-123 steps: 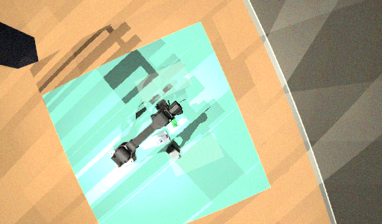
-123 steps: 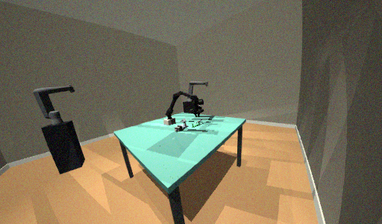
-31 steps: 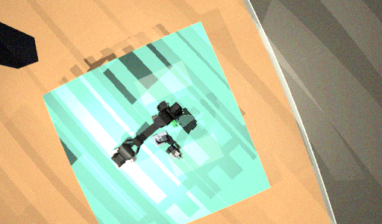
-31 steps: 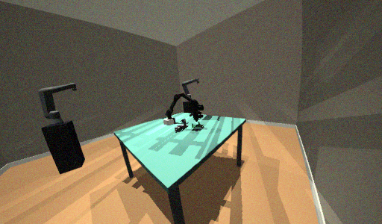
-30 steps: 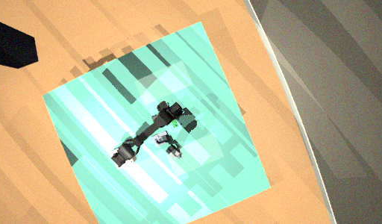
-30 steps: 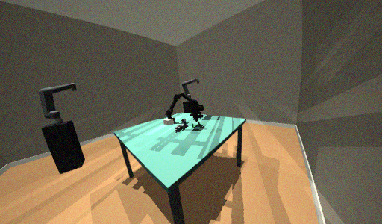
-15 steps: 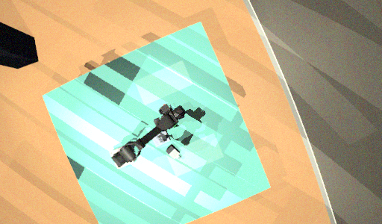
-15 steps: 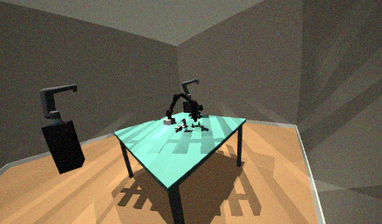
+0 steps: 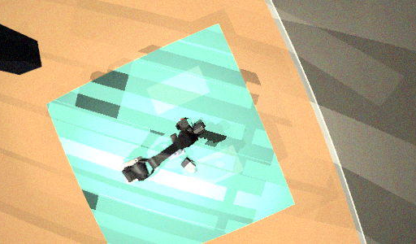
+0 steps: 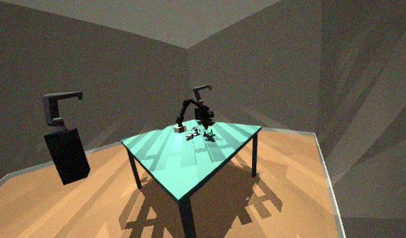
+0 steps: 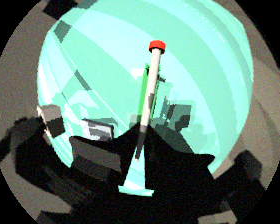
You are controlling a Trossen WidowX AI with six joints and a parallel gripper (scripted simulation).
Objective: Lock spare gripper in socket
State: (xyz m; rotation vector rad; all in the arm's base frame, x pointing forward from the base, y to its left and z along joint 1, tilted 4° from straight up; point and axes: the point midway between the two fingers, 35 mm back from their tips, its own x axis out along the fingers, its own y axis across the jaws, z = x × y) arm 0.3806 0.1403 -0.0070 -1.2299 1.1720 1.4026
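My gripper tip is 2 cm to the right of the green bar and 3 cm above it. From my gripper tip the other things lie so: spare gripper: 5 cm behind, 22 cm to the right, 3 cm below; grey mount: 10 cm behind, 10 cm to the right.
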